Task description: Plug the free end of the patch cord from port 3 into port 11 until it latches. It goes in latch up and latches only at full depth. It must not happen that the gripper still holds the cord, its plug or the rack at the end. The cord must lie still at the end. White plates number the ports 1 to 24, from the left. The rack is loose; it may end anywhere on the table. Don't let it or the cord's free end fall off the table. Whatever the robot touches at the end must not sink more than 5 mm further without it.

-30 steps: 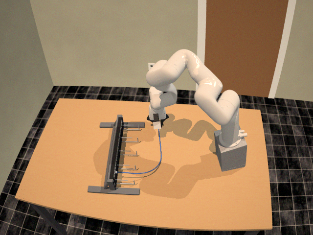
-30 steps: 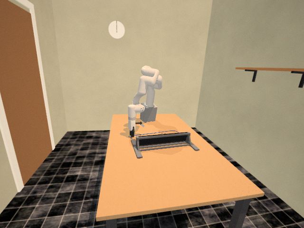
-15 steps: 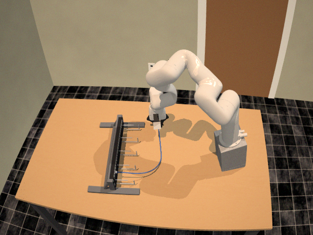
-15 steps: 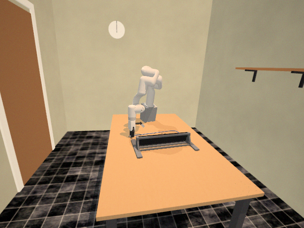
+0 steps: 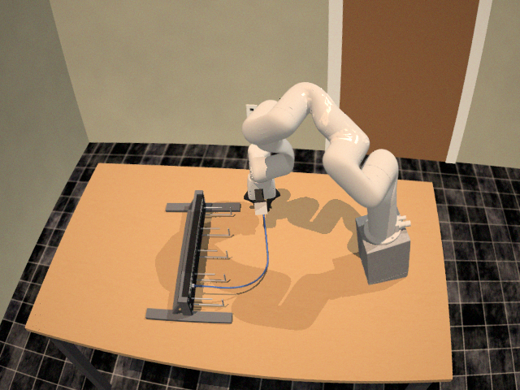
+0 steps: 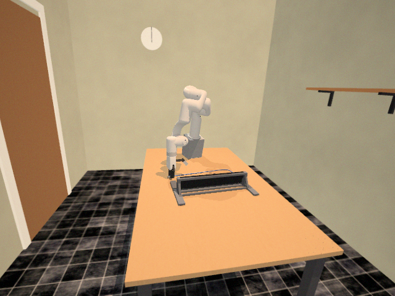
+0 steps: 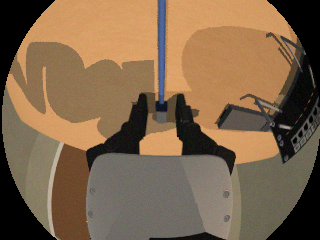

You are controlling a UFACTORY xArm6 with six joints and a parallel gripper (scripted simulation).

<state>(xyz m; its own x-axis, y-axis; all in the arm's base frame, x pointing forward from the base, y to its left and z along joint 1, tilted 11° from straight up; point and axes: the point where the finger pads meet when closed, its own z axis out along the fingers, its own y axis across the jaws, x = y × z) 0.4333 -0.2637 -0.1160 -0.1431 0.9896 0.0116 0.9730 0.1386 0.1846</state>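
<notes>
The plug is 20 mm to the right of my hand and 10 mm below it.
</notes>
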